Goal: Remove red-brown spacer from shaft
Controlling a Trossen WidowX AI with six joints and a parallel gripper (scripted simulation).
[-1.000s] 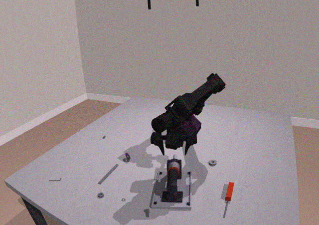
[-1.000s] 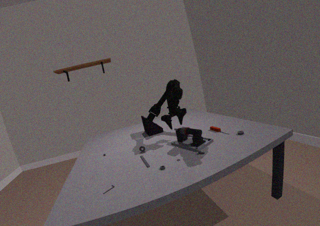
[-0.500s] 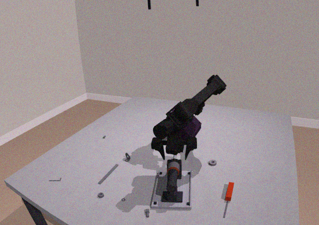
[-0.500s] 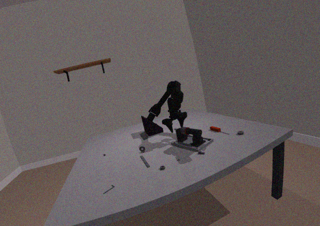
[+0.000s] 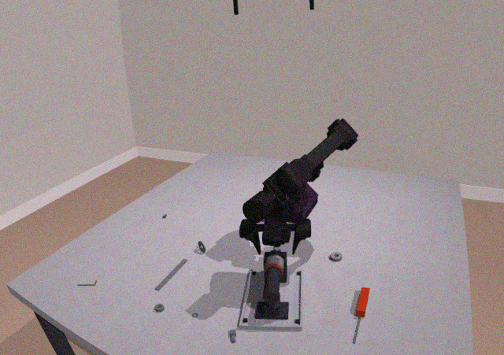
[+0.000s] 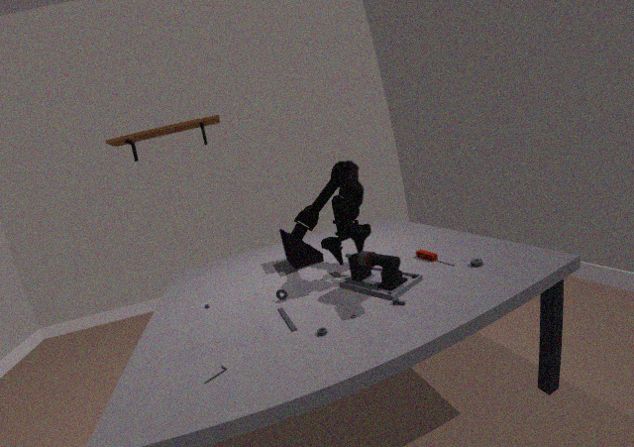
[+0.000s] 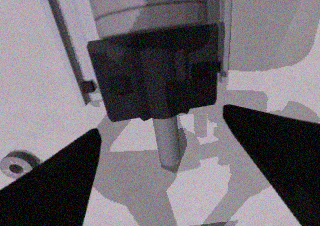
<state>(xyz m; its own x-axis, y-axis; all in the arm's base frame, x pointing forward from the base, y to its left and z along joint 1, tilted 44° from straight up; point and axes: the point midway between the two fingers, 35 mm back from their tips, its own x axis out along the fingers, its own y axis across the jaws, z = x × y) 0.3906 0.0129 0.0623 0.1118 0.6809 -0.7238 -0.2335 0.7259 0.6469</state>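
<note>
My gripper tip is now 7 cm short of the grey shaft, 2 cm to the right of it and 2 cm below it. Also, from my gripper tip: flat metal bar (29 cm to the right, 10 cm ahead, 6 cm below); then small bolt (27 cm ahead, 6 cm below, 2 cm to the right); then light grey spacer (8 cm ahead, 2 cm to the left, 1 cm above).
</note>
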